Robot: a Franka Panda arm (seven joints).
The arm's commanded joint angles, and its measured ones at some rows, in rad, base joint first. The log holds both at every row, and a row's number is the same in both.
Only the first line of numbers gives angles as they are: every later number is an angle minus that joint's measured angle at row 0.
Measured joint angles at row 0:
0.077, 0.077, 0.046, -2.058, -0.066, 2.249, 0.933
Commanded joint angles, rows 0 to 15:
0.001, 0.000, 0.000, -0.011, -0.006, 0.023, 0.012
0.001, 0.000, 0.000, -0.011, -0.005, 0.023, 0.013
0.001, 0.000, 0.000, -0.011, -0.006, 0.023, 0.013
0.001, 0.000, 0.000, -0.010, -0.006, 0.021, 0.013
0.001, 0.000, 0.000, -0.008, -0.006, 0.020, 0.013
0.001, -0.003, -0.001, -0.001, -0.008, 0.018, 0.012
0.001, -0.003, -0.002, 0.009, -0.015, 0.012, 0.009
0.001, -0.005, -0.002, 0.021, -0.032, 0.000, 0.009
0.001, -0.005, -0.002, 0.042, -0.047, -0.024, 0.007
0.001, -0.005, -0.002, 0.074, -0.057, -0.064, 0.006
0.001, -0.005, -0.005, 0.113, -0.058, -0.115, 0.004
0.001, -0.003, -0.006, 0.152, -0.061, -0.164, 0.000
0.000, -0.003, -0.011, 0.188, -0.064, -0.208, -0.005
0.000, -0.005, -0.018, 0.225, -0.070, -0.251, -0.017
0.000, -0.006, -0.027, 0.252, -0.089, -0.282, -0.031
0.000, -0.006, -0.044, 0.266, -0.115, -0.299, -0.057
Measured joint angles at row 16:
-0.001, -0.006, -0.013, 0.183, -0.060, -0.206, -0.009
